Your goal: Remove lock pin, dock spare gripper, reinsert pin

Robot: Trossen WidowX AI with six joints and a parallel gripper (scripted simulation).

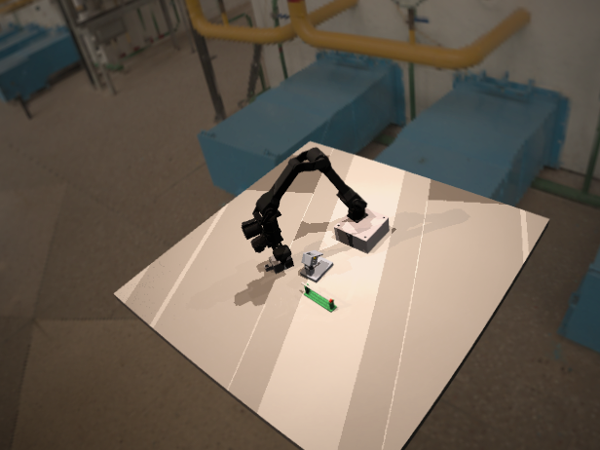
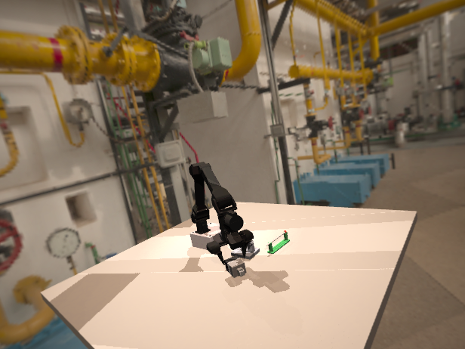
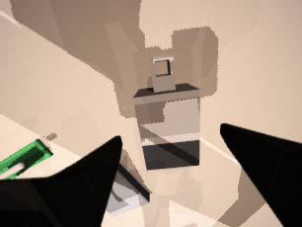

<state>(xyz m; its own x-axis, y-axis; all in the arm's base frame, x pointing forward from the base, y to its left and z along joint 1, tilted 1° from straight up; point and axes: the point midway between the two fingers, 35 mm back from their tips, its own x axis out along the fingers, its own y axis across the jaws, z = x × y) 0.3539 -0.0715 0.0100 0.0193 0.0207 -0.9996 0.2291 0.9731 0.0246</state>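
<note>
Right now my gripper tip is 1 cm short of the spare gripper and 3 cm above it. Round my gripper tip: grey mount 7 cm behind, 13 cm to the left; green cradle 25 cm to the left, 2 cm below.
</note>
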